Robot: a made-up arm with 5 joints.
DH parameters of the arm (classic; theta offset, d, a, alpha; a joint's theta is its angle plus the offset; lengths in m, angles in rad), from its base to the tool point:
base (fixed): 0 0 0 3.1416
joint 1: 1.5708 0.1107 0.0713 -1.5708
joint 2: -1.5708 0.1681 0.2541 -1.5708
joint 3: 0 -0.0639 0.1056 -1.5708
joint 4: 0 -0.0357 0.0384 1.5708
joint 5: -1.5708 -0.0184 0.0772 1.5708
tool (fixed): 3.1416 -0.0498 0 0
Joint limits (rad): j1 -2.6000..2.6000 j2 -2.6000..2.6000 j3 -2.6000..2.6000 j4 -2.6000..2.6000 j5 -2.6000..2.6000
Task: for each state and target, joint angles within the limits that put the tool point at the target. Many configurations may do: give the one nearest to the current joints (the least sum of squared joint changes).
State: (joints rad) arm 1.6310 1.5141 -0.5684 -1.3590 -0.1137
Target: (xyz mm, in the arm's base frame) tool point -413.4 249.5 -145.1
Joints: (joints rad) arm 1.3267 1.3974 -0.7243 -1.5160 -0.1315
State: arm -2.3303 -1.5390 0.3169 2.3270 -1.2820
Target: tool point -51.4 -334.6 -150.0
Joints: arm -2.5914 -1.4301 0.8156 2.1684 -1.7603
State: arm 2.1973 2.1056 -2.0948 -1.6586 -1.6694
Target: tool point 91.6 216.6 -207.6
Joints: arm 2.6000 1.3272 -2.3077 -1.7936 -1.2406
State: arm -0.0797 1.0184 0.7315 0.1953 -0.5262
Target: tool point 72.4 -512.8 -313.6
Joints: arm -0.4648 1.3143 0.6811 0.1349 -0.3676
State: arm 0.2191 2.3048 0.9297 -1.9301 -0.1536
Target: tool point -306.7 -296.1 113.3
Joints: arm 0.4209 2.1200 1.0147 -2.0548 -0.0139
